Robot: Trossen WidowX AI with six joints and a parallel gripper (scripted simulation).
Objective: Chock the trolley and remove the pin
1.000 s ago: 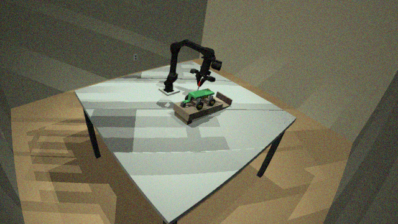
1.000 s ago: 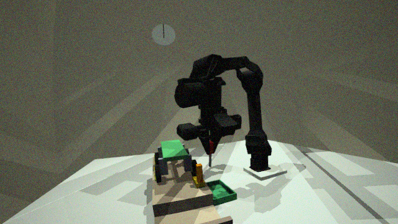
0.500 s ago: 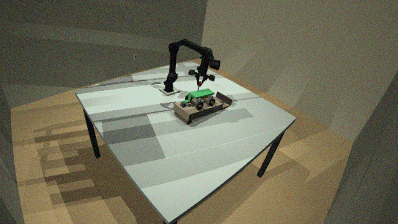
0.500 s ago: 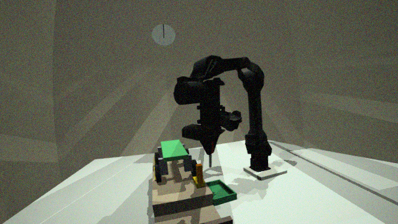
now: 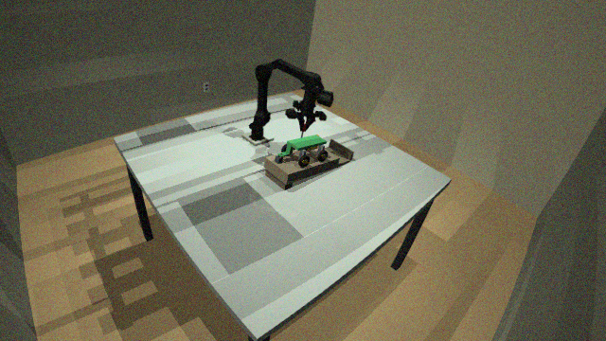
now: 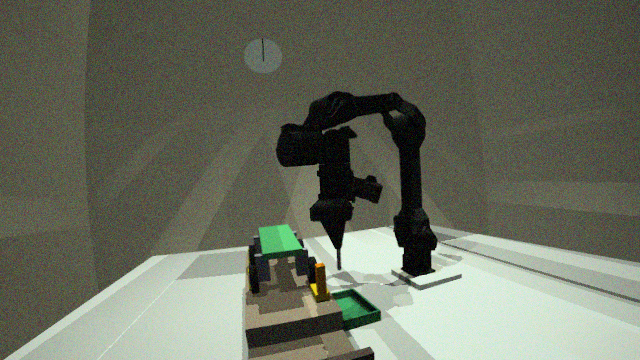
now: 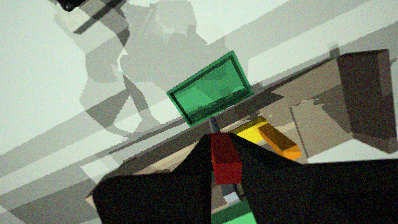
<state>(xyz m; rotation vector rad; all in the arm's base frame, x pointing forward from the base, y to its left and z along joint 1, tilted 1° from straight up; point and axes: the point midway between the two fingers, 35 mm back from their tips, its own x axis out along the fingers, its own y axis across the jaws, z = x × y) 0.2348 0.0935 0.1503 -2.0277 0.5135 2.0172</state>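
Now: gripper tip 10 mm past the green tray and 140 mm above it. The rest, counted from my gripper tip: yellow chock: 50 mm ahead, 30 mm to the left, 50 mm below; then red-headed stop pin: right at my gripper tip; then trolley: 110 mm ahead, 80 mm to the right, 20 mm below.
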